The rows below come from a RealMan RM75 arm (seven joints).
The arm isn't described. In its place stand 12 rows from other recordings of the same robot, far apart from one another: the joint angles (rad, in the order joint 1, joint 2, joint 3, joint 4, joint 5, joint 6, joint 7), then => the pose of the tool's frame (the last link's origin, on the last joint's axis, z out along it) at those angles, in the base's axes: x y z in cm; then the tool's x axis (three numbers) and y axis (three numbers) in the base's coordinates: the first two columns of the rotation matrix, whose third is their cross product.
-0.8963, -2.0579, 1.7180, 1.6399, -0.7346, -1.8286, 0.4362 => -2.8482 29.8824 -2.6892 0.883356 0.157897 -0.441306 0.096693 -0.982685 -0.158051
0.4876, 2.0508, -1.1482, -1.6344, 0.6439, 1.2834, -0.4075 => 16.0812 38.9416 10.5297 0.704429 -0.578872 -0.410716 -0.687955 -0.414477 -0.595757
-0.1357, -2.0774, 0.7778, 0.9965, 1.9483, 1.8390, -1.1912 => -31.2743 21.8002 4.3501 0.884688 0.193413 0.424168 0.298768 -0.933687 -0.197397
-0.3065, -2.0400, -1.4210, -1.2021, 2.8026, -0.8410, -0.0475 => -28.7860 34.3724 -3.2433 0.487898 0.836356 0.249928 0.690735 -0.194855 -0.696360
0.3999, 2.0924, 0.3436, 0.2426, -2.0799, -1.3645, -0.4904 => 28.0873 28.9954 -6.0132 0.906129 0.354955 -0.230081 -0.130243 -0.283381 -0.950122
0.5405, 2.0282, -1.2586, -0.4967, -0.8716, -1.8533, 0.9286 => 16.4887 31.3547 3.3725 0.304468 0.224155 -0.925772 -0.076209 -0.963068 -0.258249
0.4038, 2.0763, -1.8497, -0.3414, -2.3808, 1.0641, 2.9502 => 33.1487 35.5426 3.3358 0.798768 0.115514 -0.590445 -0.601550 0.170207 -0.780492
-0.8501, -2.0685, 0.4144, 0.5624, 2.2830, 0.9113, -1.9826 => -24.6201 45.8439 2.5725 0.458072 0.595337 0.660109 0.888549 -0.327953 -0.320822
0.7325, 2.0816, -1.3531, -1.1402, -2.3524, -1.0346, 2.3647 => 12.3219 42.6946 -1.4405 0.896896 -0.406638 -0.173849 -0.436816 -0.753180 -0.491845
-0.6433, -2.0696, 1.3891, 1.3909, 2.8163, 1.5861, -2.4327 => -18.4241 36.9816 2.4862 0.748940 0.539945 -0.384121 0.293214 -0.789884 -0.538618
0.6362, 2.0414, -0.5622, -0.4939, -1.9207, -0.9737, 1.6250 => 30.2262 40.8527 2.3249 0.519705 -0.513587 -0.682741 -0.849546 -0.395252 -0.349352
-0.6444, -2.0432, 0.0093, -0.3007, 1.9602, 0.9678, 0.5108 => -25.8444 32.9934 -11.2805 0.930637 -0.363594 0.041395 -0.198007 -0.595452 -0.778608
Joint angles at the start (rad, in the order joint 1, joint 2, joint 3, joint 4, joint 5, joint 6, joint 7): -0.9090, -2.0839, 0.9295, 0.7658, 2.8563, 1.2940, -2.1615
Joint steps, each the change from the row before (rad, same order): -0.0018, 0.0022, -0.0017, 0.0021, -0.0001, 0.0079, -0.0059; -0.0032, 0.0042, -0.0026, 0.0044, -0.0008, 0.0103, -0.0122; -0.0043, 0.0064, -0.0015, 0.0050, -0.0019, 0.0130, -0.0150; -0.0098, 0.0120, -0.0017, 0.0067, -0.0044, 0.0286, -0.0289; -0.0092, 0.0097, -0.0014, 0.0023, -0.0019, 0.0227, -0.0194; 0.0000, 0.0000, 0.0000, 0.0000, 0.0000, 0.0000, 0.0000; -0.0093, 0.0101, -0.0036, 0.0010, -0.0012, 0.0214, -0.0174; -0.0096, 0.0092, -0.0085, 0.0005, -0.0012, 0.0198, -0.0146; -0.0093, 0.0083, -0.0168, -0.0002, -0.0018, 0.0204, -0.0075; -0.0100, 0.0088, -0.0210, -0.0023, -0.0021, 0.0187, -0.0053
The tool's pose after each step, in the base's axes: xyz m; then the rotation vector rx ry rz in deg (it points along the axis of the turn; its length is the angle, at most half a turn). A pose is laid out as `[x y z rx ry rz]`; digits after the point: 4 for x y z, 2 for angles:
[-0.2194 0.4209 -0.0045 -147.58 -45.87 31.48]
[-0.2180 0.4216 -0.0019 -147.28 -46.73 31.27]
[-0.2162 0.4227 0.0015 -146.92 -47.70 31.08]
[-0.2124 0.4241 0.0071 -146.50 -49.67 30.91]
[-0.2095 0.4250 0.0113 -146.31 -51.01 31.02]
[-0.2095 0.4250 0.0113 -146.31 -51.01 31.02]
[-0.2069 0.4260 0.0157 -146.08 -52.32 31.10]
[-0.2041 0.4272 0.0200 -145.87 -53.63 30.87]
[-0.2016 0.4280 0.0243 -145.90 -54.93 30.22]
[-0.1991 0.4292 0.0287 -145.95 -56.26 29.30]

